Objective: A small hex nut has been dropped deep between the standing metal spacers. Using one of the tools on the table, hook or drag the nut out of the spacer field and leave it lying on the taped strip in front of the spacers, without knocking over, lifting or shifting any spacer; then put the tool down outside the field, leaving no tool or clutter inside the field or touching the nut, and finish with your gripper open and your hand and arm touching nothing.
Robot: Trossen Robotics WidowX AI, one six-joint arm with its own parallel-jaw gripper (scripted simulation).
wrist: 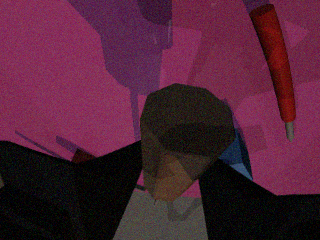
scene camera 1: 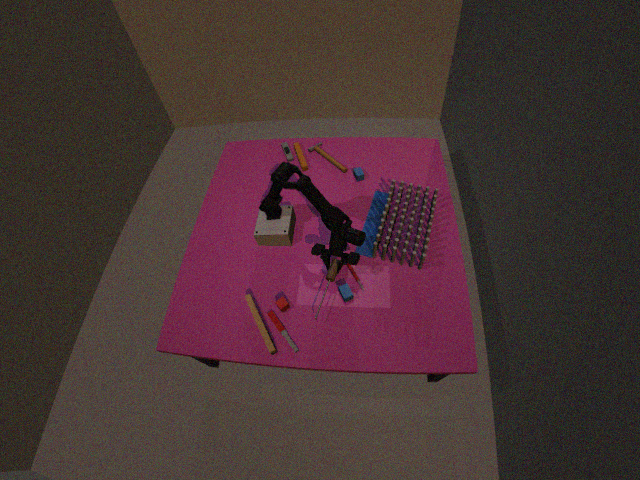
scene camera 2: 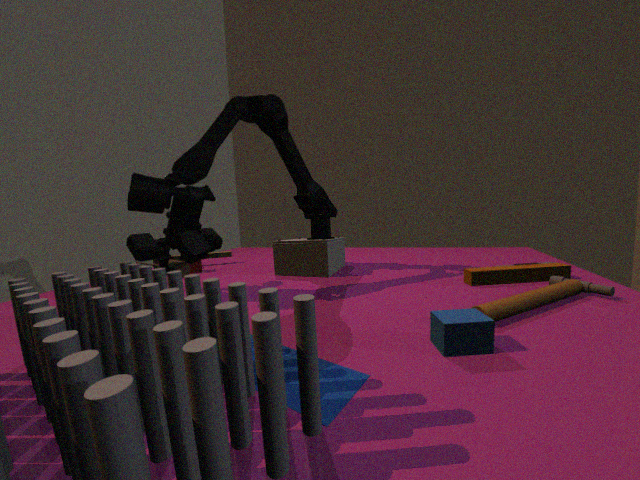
Note:
My gripper carries a hook tool. I also see a red-handled screwdriver, a hammer and a blue taped strip.
My gripper is seen too in the wrist view and in scene camera 1.

